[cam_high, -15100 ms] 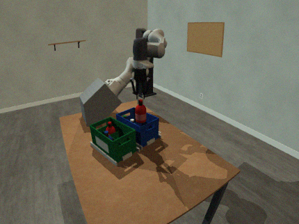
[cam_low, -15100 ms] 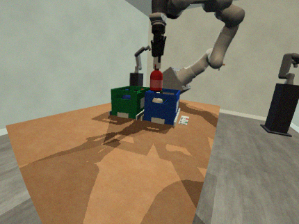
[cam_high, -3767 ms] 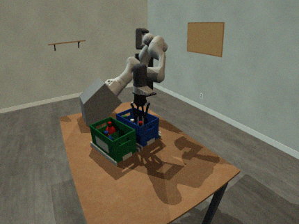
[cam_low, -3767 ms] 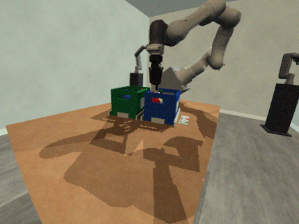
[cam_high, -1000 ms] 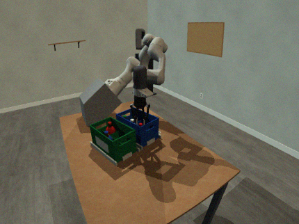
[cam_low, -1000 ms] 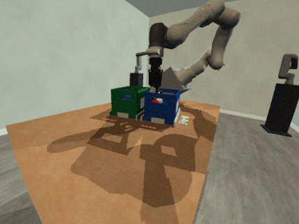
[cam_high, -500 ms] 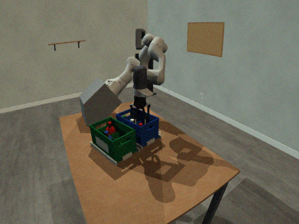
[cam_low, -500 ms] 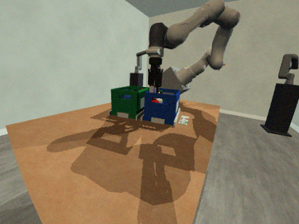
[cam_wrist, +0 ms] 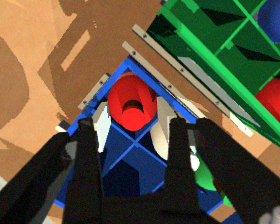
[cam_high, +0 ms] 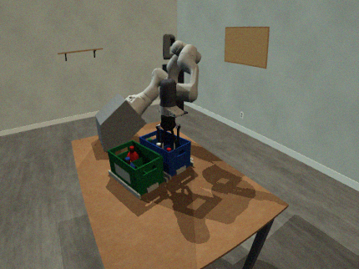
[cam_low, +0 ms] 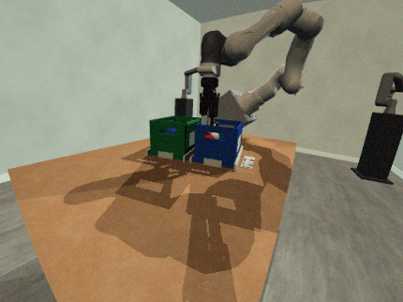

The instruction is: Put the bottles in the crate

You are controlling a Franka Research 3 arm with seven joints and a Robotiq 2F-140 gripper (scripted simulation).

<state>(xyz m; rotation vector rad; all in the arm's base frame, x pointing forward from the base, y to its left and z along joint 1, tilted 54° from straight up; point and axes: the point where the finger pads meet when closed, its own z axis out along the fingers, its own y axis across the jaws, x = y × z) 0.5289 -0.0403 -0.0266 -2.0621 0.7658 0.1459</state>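
Now: hand 90 mm past the white bottle, 80 mm above it and 10 mm to the left of it. The rest, counted from my hand: green crate 190 mm to the right, 90 mm below, 60 mm behind; then green bottle 180 mm behind, 80 mm below, 20 mm to the right; then blue crate 100 mm behind, 90 mm below, 40 mm to the left.
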